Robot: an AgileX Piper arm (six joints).
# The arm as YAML. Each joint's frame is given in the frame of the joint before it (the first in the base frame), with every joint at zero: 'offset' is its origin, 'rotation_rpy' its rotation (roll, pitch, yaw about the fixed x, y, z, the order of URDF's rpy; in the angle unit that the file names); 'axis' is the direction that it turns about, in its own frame. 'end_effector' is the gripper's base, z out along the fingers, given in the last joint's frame.
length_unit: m
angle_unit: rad
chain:
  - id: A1
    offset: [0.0, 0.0, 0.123]
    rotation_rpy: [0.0, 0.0, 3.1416]
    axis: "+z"
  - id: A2
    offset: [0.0, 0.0, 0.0]
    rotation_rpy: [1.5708, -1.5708, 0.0]
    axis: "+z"
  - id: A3
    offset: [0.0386, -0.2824, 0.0]
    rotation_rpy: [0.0, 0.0, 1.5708]
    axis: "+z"
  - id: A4
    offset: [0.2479, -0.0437, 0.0]
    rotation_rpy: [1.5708, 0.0, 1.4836]
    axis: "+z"
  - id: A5
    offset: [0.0, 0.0, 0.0]
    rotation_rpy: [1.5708, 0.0, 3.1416]
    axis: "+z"
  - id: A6
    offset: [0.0, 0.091, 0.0]
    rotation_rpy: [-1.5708, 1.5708, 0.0]
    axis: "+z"
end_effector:
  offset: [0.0, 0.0, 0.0]
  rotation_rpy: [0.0, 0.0, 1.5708]
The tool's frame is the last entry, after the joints.
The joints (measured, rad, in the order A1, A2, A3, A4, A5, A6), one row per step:
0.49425, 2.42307, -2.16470, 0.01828, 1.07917, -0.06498
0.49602, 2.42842, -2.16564, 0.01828, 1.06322, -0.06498
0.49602, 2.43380, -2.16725, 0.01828, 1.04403, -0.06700
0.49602, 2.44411, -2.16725, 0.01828, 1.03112, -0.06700
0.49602, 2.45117, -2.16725, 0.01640, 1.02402, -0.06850
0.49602, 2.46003, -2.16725, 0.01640, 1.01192, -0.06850
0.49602, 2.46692, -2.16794, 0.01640, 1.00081, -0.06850
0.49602, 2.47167, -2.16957, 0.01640, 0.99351, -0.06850
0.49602, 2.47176, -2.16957, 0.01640, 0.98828, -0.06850
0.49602, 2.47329, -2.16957, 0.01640, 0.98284, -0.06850
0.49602, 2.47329, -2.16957, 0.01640, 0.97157, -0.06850
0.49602, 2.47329, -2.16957, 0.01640, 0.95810, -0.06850
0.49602, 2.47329, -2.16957, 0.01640, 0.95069, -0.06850
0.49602, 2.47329, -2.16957, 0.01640, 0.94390, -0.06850
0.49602, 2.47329, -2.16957, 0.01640, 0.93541, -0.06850
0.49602, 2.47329, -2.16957, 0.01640, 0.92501, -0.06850
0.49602, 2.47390, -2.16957, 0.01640, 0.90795, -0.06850
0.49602, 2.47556, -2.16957, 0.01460, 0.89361, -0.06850
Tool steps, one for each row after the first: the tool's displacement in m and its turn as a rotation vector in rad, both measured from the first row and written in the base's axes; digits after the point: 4 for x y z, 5 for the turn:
0.0011, 0.0016, -0.0020, 0.00544, -0.01018, 0.00148
0.0029, 0.0026, -0.0038, 0.01214, -0.02411, 0.00305
0.0043, 0.0033, -0.0088, 0.01333, -0.02642, 0.00281
0.0051, 0.0036, -0.0123, 0.01129, -0.02760, 0.00450
0.0063, 0.0042, -0.0165, 0.01278, -0.03047, 0.00430
0.0074, 0.0048, -0.0196, 0.01508, -0.03481, 0.00411
0.0083, 0.0053, -0.0214, 0.01703, -0.03850, 0.00399
0.0087, 0.0055, -0.0213, 0.01945, -0.04303, 0.00390
0.0091, 0.0057, -0.0219, 0.02129, -0.04649, 0.00380
0.0099, 0.0062, -0.0215, 0.02659, -0.05643, 0.00360
0.0109, 0.0067, -0.0211, 0.03293, -0.06831, 0.00337
0.0115, 0.0070, -0.0208, 0.03642, -0.07485, 0.00324
0.0120, 0.0072, -0.0206, 0.03962, -0.08084, 0.00312
0.0126, 0.0076, -0.0203, 0.04361, -0.08832, 0.00297
0.0134, 0.0080, -0.0199, 0.04851, -0.09750, 0.00278
0.0146, 0.0086, -0.0195, 0.05625, -0.11201, 0.00248
0.0158, 0.0091, -0.0199, 0.06069, -0.12402, 0.00274

